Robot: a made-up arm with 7 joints. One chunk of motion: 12 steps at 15 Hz.
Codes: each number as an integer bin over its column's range. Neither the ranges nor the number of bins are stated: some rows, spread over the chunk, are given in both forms.
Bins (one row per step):
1: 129 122 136 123 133 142 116
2: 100 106 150 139 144 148 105
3: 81 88 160 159 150 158 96
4: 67 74 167 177 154 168 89
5: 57 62 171 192 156 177 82
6: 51 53 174 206 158 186 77
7: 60 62 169 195 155 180 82
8: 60 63 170 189 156 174 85
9: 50 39 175 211 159 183 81
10: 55 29 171 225 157 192 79
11: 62 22 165 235 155 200 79
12: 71 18 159 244 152 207 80
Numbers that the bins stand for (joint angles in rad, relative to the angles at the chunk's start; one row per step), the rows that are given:
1: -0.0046 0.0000 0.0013 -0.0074 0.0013 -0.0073 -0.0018
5: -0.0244 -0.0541 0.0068 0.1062 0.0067 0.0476 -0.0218
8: -0.0235 -0.0532 0.0067 0.1013 0.0067 0.0429 -0.0200
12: -0.0205 -0.0938 0.0049 0.1919 0.0058 0.0947 -0.0229
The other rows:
2: -0.0125 -0.0144 0.0035 0.0189 0.0039 0.0022 -0.0082
3: -0.0178 -0.0306 0.0051 0.0519 0.0053 0.0178 -0.0135
4: -0.0216 -0.0433 0.0062 0.0815 0.0062 0.0335 -0.0176
6: -0.0260 -0.0622 0.0073 0.1293 0.0072 0.0618 -0.0247
7: -0.0235 -0.0541 0.0065 0.1112 0.0065 0.0524 -0.0218
9: -0.0263 -0.0748 0.0075 0.1375 0.0074 0.0571 -0.0224
10: -0.0249 -0.0838 0.0068 0.1606 0.0069 0.0712 -0.0235
11: -0.0230 -0.0902 0.0059 0.1771 0.0065 0.0837 -0.0235

